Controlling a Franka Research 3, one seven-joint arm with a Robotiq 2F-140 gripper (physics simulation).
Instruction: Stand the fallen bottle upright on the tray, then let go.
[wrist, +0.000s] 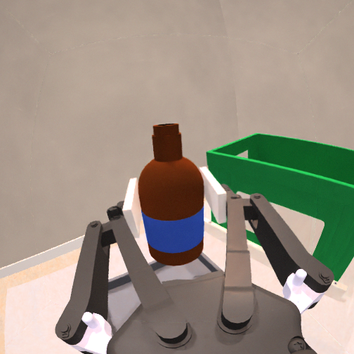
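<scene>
A brown bottle (171, 190) with a blue label stands upright, neck up, in the middle of the wrist view. My gripper (169, 184) is shut on the bottle, with one white finger pad on its left side and the other on its right, at about the height of the shoulder and the label. The grey tray (210, 263) shows behind and below the bottle's base and is partly hidden by the gripper body. Whether the base touches the tray cannot be told from this view.
A green crate (280, 176) with cut-out sides stands at the right, close to the right finger. A pale table surface (37, 310) lies under the tray. A grey-brown wall (100, 100) fills the background.
</scene>
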